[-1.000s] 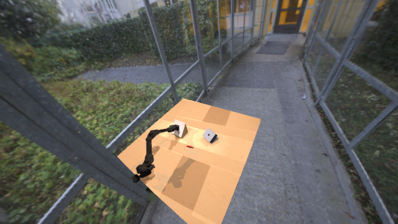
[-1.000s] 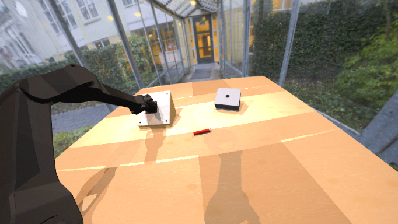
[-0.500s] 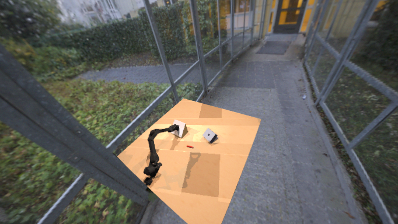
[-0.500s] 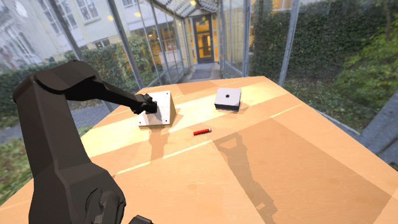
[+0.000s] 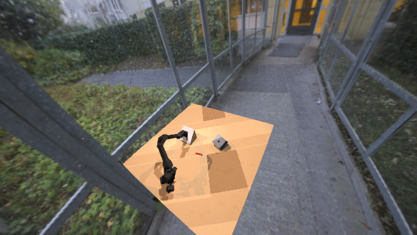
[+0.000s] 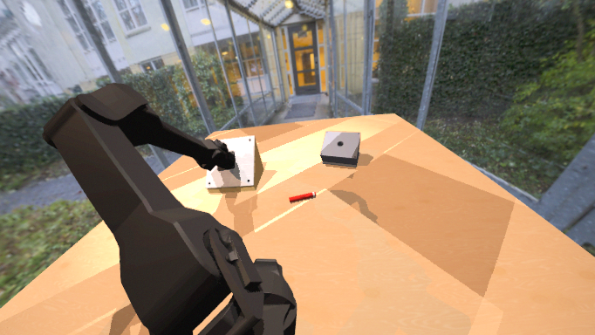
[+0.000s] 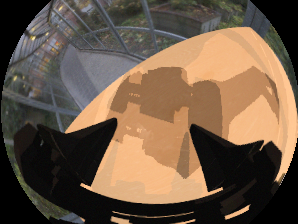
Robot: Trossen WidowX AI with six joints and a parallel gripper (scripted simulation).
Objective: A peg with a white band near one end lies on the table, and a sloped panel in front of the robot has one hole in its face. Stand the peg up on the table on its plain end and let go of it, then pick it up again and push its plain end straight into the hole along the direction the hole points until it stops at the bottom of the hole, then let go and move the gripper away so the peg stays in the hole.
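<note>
Right now my gripper tip is 7 cm short of the red peg, 43 cm to the right of it and 1 cm above it. The rest, counted from my gripper tip: sloped panel (21 cm ahead, 63 cm to the left, 3 cm above).
</note>
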